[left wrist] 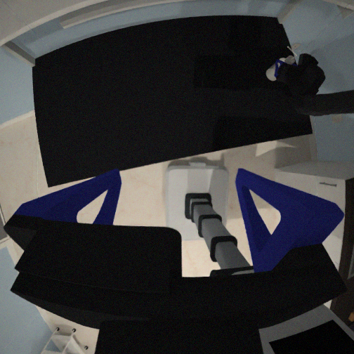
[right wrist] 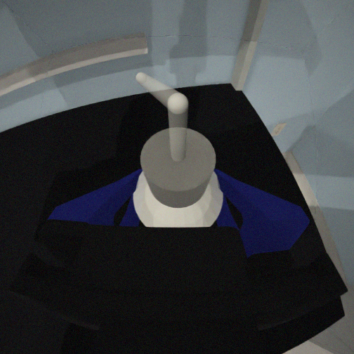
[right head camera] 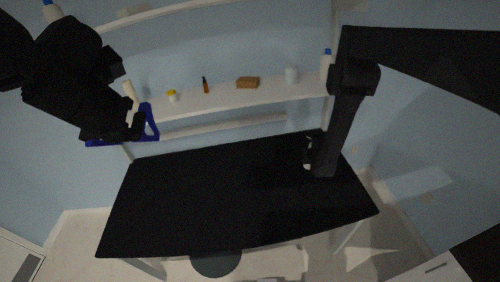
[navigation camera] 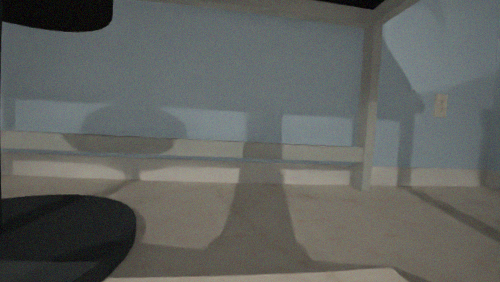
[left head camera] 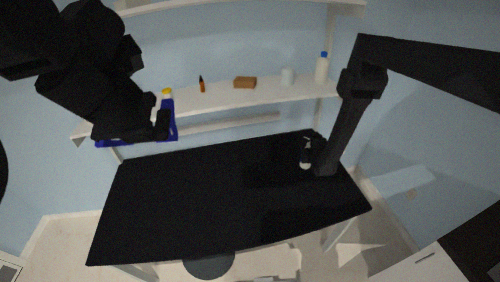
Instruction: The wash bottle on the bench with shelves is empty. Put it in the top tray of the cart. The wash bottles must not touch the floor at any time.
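Places are measured from the left arm's base along level axes (x back, y down, z right), in metres.
Pixels of known places: left gripper, fingertip midpoint: (right head camera: 139, 139) (left head camera: 154, 139).
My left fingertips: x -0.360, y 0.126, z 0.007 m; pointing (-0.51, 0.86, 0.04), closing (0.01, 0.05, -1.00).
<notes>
Ahead of a thing's pixels: the offset from my left fingertips to its top centre. "*": to the spot under its first point. Level surfaces: height alone.
The wash bottle {* dy +0.495, dx -0.375, dz +0.435 m} (left head camera: 305, 165) (right head camera: 307, 167) (left wrist: 271, 73) (right wrist: 175, 212) has a white body, a grey cap and a bent spout. It is upright over the far right part of the black bench top {dy +0.668 m} (left head camera: 200, 200) (right head camera: 210, 200) (left wrist: 125, 100). My right gripper (right wrist: 177, 175) is shut on it below the cap. The dark picture hides whether the bottle's base touches the bench. My left gripper (left head camera: 142, 132) (right head camera: 120, 135) (left wrist: 178, 174) is wide open and empty, high at the left. The cart cannot be made out for certain.
The shelf (left head camera: 220, 102) (right head camera: 225, 105) behind holds a blue-capped bottle {dy +0.033, dx -0.757, dz +0.583 m} (left head camera: 322, 69), a clear beaker {dy +0.121, dx -0.729, dz +0.378 m} (left head camera: 287, 77), a brown box {dy +0.171, dx -0.706, dz +0.147 m} (left head camera: 245, 82) and an amber bottle {dy +0.119, dx -0.663, dz -0.077 m} (left head camera: 202, 85). A round dark stool (left head camera: 209, 265) is at the bench's front. A white cabinet (left head camera: 425, 267) stands at lower right.
</notes>
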